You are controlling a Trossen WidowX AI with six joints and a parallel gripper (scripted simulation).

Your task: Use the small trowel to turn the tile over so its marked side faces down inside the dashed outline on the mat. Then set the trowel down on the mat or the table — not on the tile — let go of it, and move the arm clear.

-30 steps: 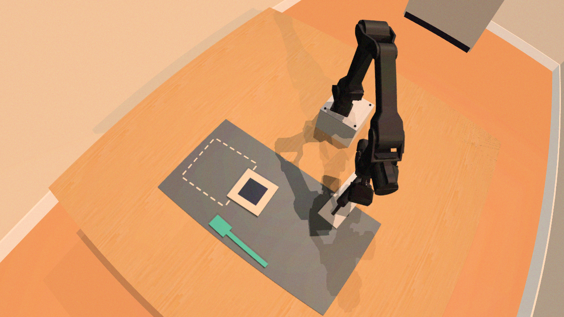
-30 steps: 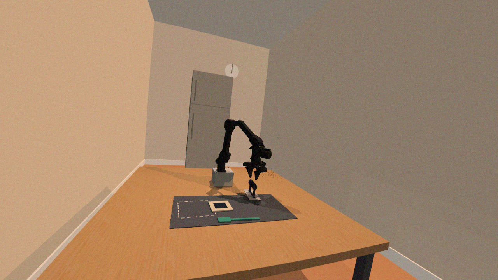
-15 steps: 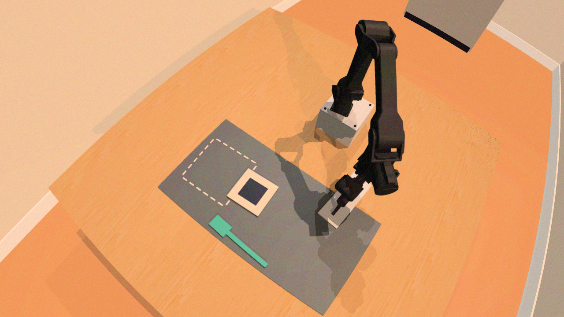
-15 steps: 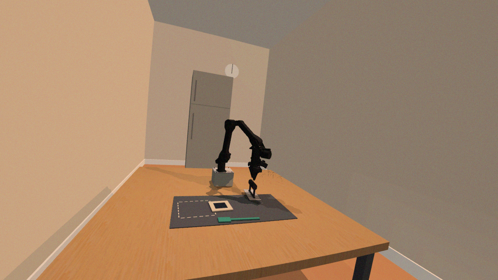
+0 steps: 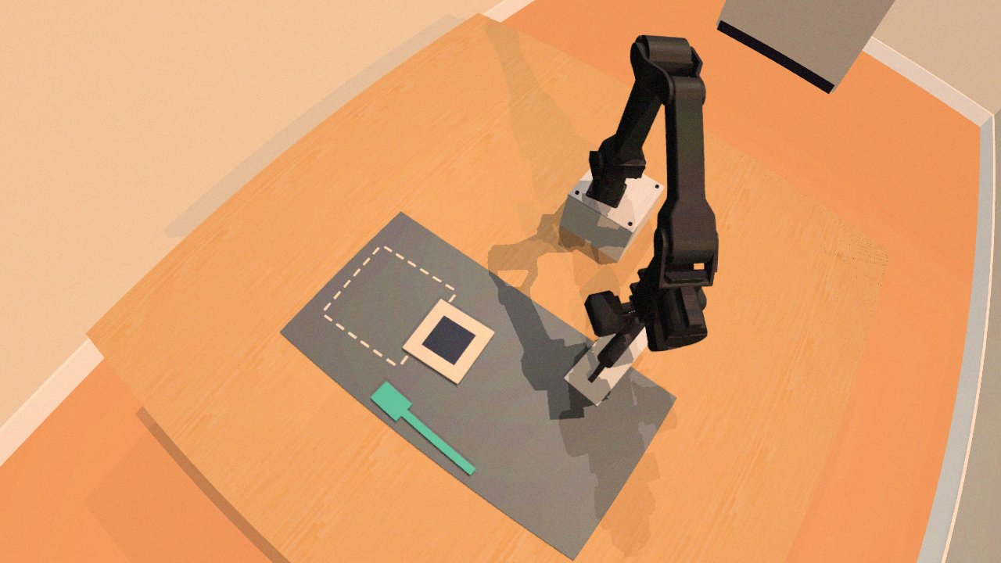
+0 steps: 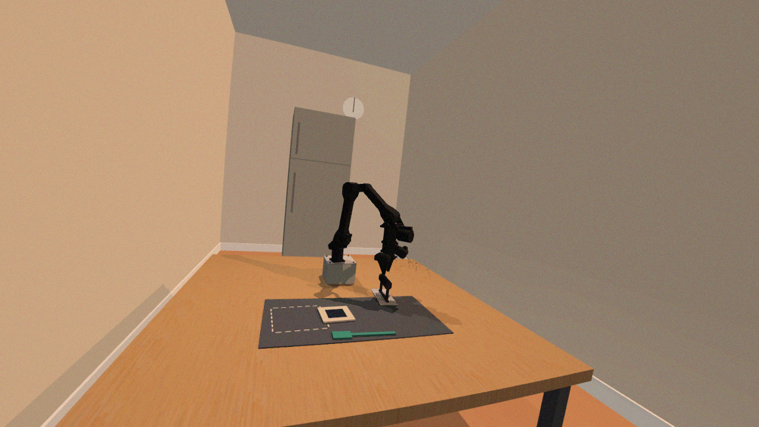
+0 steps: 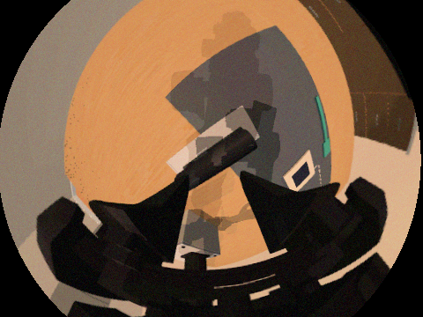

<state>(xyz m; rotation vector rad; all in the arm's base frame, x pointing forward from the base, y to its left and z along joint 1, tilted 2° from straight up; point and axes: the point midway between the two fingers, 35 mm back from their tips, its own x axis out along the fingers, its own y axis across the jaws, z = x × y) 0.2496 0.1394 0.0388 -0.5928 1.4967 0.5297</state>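
My gripper tip is now 20 mm past the trowel, 10 mm to the right of it and 70 mm above it. Round my gripper tip: green flat tool: 280 mm ahead, 250 mm to the right, 100 mm below; square tile: 120 mm ahead, 270 mm to the right, 100 mm below; grey mat: 140 mm ahead, 210 mm to the right, 130 mm below.
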